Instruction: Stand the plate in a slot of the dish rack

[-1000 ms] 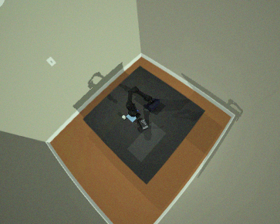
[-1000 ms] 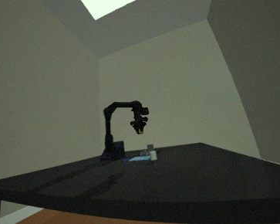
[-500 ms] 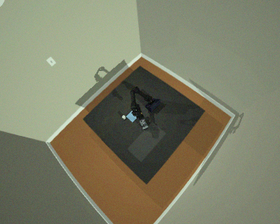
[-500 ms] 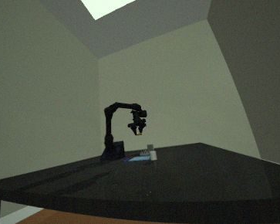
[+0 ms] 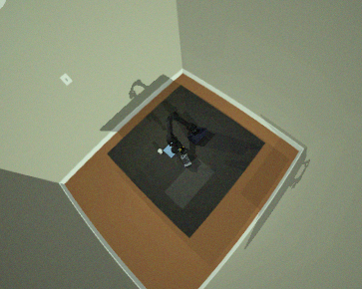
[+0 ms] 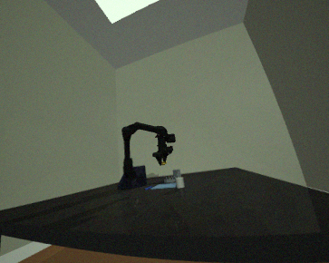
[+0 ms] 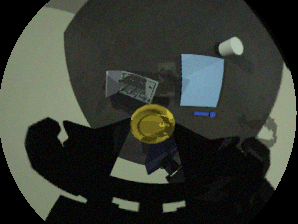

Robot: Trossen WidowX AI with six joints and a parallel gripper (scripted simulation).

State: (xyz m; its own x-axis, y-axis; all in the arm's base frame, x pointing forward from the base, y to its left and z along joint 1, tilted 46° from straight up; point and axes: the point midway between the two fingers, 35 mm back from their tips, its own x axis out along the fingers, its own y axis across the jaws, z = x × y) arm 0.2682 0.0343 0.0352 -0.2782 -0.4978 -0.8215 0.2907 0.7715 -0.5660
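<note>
The dish rack lies 50 mm ahead of my gripper tip, 70 mm to the left of it and 110 mm below it. The rest, counted from my gripper tip: light blue mat: 40 mm ahead, 130 mm to the right, 130 mm below; white cup: 140 mm ahead, 210 mm to the right, 110 mm below; yellow plate: 10 mm above.
</note>
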